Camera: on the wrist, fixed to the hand. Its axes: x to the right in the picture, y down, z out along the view.
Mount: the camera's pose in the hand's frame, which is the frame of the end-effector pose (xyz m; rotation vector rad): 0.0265 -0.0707 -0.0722 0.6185 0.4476 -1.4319
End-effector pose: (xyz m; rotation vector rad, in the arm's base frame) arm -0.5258 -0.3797 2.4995 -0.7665 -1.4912 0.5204
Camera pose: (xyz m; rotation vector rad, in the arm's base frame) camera -0.4638 -0.4172 2.5747 0.6795 -1.0133 -0.2958
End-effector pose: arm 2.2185 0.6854 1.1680 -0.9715 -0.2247 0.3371
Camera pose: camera 2.2798 0.6034 1.1886 -0.0923 -0.3227 -1.0660
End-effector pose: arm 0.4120 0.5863 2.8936 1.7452 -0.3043 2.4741
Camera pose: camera 0.3503 0.6701 2.9026 0.7774 1.3367 1.6824
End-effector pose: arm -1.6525 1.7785 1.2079 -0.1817 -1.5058 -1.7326
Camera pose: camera -1.6876 1.6993 1.1496 -1.8075 1.7553 1.8089
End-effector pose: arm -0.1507 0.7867 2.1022 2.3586 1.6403 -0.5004
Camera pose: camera -0.1978 0.8610 2.1585 -0.6707 -2.2483 0.4708
